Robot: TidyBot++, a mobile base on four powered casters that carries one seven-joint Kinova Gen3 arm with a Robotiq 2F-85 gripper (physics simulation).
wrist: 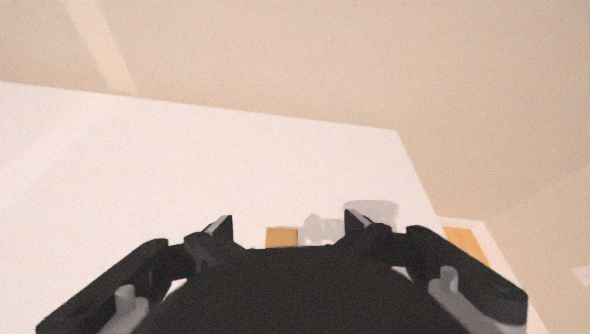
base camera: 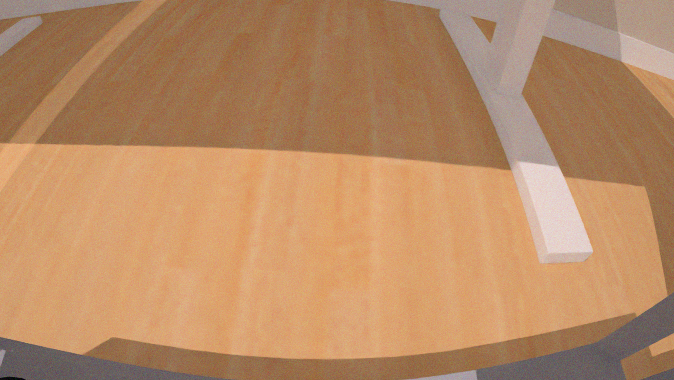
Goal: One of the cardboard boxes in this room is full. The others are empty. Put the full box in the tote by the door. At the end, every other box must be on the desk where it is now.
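Places are measured from the arm's base along level axes (x ahead, y left, z up), in metres.
Pixels of known places: gripper, fingertip midpoint: (wrist: 289,224).
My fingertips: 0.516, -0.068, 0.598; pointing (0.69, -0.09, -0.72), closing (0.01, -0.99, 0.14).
Behind a point stands the place of what it marks, as x, y, z.
The white desk top (wrist: 200,160) @[0.811, 0.119, 0.323] fills the left and middle of the wrist view. My gripper (wrist: 289,224) @[0.516, -0.068, 0.598] is open, with its black fingers spread wide above the desk. A small part of a brown cardboard box (wrist: 281,237) @[0.593, -0.084, 0.374] shows on the desk, between the fingers in the picture and apart from both. The gripper's dark palm hides the rest of it, and whether it is full cannot be told. Grey shadows lie on the desk to the right of the box. The tote does not show in either view.
In the base camera view a white desk foot (base camera: 555,210) @[0.351, -0.321, -0.371] with an upright leg (base camera: 525,45) @[0.595, -0.340, -0.265] stands on the wooden floor (base camera: 300,225) @[0.350, -0.004, -0.396] at the right. Another white foot (base camera: 20,32) @[0.955, 0.844, -0.377] shows at the far left. Beige wall (wrist: 475,75) @[1.035, -0.664, 0.533] lies beyond the desk's edge.
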